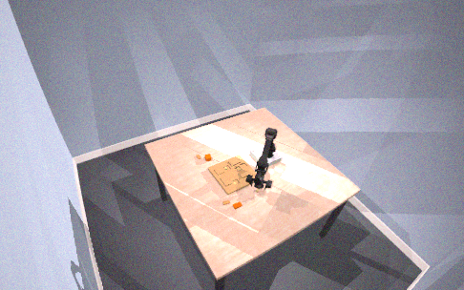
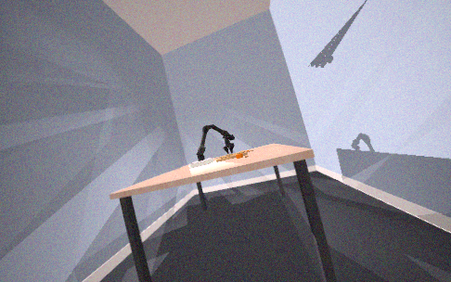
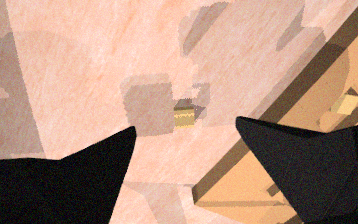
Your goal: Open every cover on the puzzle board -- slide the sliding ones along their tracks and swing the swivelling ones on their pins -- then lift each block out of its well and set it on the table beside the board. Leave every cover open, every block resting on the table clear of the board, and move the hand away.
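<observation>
Right now my gripper tip is 20 mm short of the tan puzzle board, 250 mm to the left of it and 10 mm above it. Also, from my gripper tip: orange bit (200 mm ahead, 20 mm below).
</observation>
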